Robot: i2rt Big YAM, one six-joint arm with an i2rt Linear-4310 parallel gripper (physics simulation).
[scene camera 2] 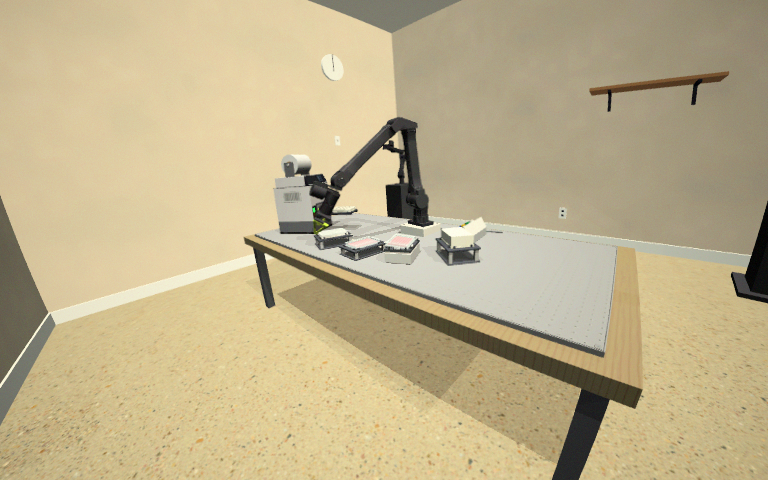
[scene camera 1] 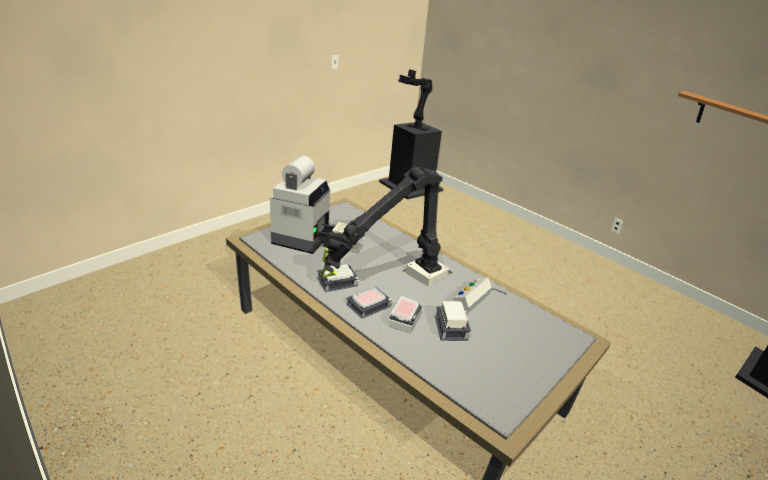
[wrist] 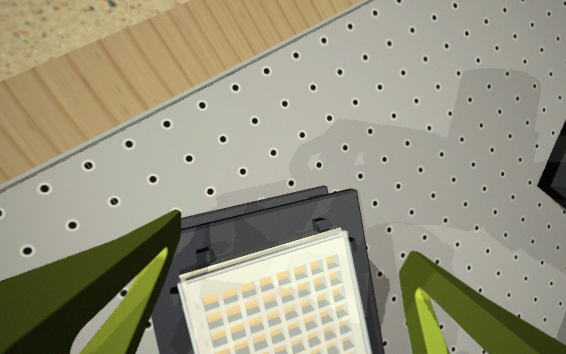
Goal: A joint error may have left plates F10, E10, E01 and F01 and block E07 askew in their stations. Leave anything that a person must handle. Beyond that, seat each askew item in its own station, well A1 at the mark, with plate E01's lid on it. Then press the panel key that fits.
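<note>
My gripper (wrist: 295, 242) (scene camera 1: 329, 273) (scene camera 2: 321, 226) is open, its green fingers apart on either side of a pale, many-welled plate (wrist: 280, 310) (scene camera 1: 342, 273) (scene camera 2: 335, 233). The plate has a clear cover and lies on a dark station (wrist: 270, 217) (scene camera 1: 339, 285). Its far edge runs roughly along two small dark corner stops; its near part is out of the wrist view. A pink plate (scene camera 1: 369, 297) (scene camera 2: 362, 243) lies on another dark station. A second pink plate (scene camera 1: 406, 307) (scene camera 2: 402, 242) is on a white-based station. A white block (scene camera 1: 454, 313) (scene camera 2: 457, 236) sits on a raised dark station. Labels are unreadable.
A grey-white machine (scene camera 1: 292, 217) (scene camera 2: 292, 206) with a roll on top stands at the far left. Another pale plate (scene camera 1: 340, 227) (scene camera 2: 344, 210) is beside it, partly behind the arm. A sloped key panel (scene camera 1: 476, 292) (scene camera 2: 477, 228) with coloured keys stands right of the arm's base.
</note>
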